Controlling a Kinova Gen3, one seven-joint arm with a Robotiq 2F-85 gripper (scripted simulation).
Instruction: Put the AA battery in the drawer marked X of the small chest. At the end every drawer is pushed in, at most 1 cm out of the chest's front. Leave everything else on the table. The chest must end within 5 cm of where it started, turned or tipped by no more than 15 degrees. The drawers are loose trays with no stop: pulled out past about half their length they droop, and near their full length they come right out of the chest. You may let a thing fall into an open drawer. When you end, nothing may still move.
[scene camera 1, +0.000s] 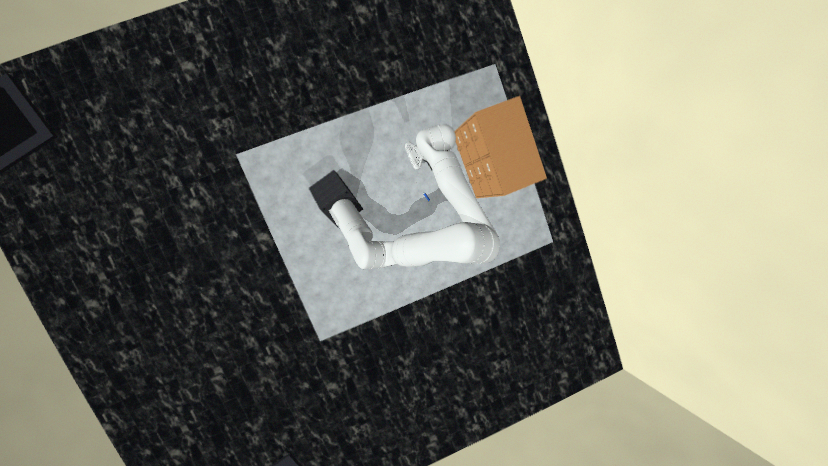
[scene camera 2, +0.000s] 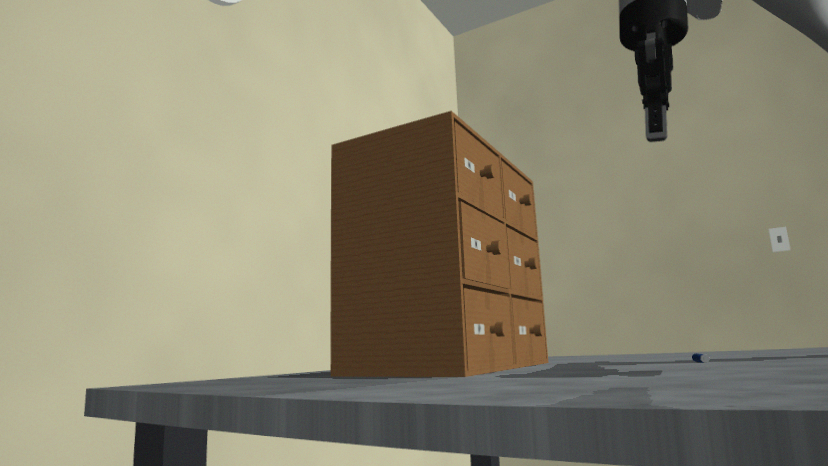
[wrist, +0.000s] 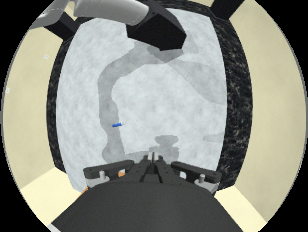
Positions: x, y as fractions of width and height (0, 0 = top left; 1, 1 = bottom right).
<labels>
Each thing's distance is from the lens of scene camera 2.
my gripper (scene camera 2: 0.79, 0.30): 63 cm
wooden chest (scene camera 2: 0.48, 0.67): 60 cm
drawer (scene camera 2: 0.58, 0.56): 63 cm
</labels>
